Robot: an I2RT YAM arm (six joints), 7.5 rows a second.
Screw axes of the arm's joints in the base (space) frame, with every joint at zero. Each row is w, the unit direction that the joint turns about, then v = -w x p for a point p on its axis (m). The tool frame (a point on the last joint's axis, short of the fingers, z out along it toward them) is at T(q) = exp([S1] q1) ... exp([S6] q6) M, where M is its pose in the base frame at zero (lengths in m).
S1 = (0, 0, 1, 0, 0, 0)
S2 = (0, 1, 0, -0.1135, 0, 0.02)
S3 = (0, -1, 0, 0.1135, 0, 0.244)
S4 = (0, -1, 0, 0.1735, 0, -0.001)
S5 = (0, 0, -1, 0, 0.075, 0)
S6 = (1, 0, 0, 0, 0.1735, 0)
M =
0 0 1 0.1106
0 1 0 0
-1 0 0 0.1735
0 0 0 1
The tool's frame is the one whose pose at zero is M.
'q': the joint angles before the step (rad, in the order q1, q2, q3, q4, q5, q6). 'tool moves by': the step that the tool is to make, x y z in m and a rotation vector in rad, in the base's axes. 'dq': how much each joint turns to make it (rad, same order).
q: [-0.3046 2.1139 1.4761 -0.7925 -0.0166 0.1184]
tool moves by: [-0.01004 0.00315 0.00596 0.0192 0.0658 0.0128]
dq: [0.0000 -0.0206 -0.0034 -0.0859 0.0001 -0.0129]
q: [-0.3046 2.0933 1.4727 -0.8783 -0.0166 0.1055]
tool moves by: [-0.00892 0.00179 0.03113 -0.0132 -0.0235 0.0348]
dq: [-0.0023 -0.0819 0.0058 -0.0619 0.0024 -0.0374]
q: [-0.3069 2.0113 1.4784 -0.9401 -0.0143 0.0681]
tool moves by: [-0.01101 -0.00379 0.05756 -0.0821 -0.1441 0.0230]
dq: [-0.0160 -0.1442 0.0210 -0.0027 0.0259 -0.0443]
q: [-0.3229 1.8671 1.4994 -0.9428 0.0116 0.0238]
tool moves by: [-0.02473 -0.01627 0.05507 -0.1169 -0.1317 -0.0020]
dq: [-0.0610 -0.1422 0.0187 0.0057 0.0405 -0.0770]
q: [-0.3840 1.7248 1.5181 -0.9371 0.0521 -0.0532]
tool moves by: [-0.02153 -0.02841 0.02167 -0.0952 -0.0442 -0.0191]
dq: [-0.0957 -0.0568 0.0046 0.0252 0.0259 -0.0992]
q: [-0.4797 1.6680 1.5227 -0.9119 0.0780 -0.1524]
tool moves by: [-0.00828 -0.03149 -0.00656 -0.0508 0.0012 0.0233]
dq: [-0.0904 0.0195 -0.0115 0.0637 -0.0190 -0.1209]
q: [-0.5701 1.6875 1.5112 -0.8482 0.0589 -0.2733]
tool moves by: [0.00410 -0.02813 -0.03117 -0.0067 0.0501 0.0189]
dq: [-0.0576 0.0850 -0.0172 0.0691 -0.0095 -0.0832]
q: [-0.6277 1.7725 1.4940 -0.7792 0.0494 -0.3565]
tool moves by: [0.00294 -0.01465 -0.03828 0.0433 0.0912 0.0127]
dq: [-0.0260 0.0908 -0.0194 0.0134 0.0004 -0.0434]
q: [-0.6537 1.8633 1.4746 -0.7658 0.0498 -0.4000]
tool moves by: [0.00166 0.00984 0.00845 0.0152 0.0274 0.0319]
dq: [0.0229 -0.0107 0.0252 -0.0664 0.0004 -0.0099]
